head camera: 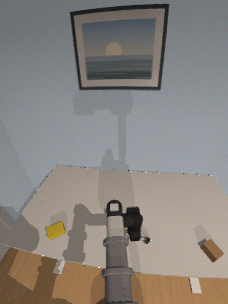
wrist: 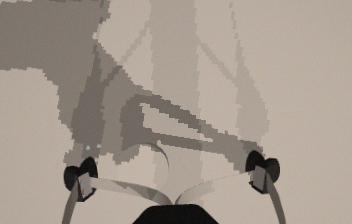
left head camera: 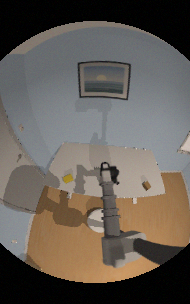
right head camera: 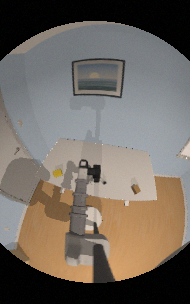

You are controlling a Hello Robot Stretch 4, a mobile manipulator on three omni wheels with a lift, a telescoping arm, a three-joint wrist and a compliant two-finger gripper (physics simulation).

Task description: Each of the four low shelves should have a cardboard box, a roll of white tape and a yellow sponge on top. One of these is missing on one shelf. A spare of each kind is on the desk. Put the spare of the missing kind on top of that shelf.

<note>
In view: my gripper (wrist: 173, 168), a roll of white tape (wrist: 146, 164), a white desk (head camera: 177, 209) and a framed sunset picture (head camera: 112, 51).
The white desk is seen too in the wrist view (wrist: 207, 89) and in the right head camera view (right head camera: 121, 167).
</note>
